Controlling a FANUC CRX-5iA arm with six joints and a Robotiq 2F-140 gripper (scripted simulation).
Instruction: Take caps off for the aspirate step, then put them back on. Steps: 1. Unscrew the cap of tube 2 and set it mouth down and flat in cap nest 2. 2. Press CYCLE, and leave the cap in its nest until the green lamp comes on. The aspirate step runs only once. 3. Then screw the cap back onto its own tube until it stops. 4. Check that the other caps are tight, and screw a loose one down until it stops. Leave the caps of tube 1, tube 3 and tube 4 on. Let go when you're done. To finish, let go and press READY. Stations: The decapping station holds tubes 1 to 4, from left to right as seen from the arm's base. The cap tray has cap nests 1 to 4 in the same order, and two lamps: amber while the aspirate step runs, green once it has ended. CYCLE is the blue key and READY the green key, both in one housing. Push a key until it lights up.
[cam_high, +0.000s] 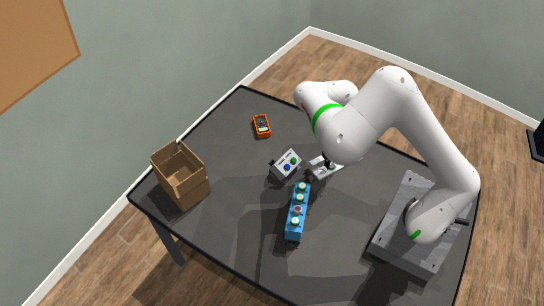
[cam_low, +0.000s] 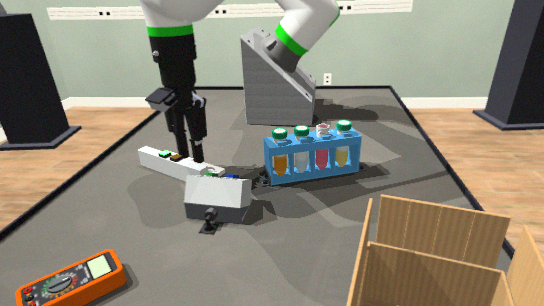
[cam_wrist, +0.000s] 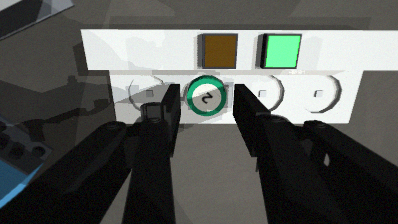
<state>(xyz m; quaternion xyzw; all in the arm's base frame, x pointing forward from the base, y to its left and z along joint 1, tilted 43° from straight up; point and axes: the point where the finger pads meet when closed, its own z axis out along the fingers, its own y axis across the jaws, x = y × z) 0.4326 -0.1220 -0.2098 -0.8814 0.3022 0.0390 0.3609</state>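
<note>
The cap 2 is 4 cm below my hand. Also, from my hand: blue key: 16 cm ahead, 12 cm to the left, 1 cm above; then green key: 15 cm ahead, 8 cm to the left, 1 cm above; then key housing: 17 cm ahead, 10 cm to the left.
</note>
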